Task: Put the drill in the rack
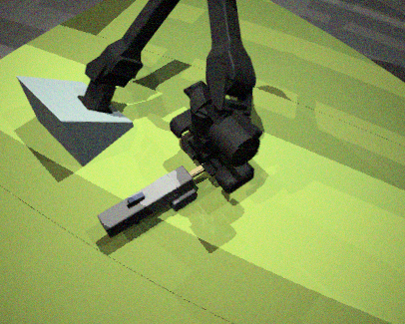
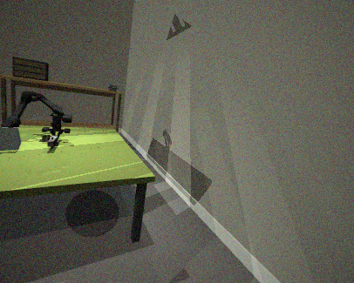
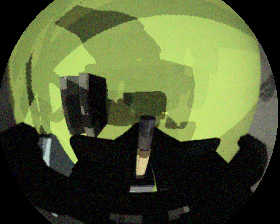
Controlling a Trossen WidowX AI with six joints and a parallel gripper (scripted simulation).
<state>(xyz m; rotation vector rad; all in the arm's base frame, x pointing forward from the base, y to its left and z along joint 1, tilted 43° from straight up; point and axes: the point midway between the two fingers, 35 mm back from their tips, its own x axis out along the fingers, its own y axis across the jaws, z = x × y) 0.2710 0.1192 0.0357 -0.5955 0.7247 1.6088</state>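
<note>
My gripper tip is 40 mm to the left of the drill and 40 mm below it. Also, from my gripper tip: rack (70 mm behind, 30 mm to the left, 10 mm above); then blue key (170 mm to the right, 40 mm above); then long grey housing (140 mm to the right, 30 mm above).
</note>
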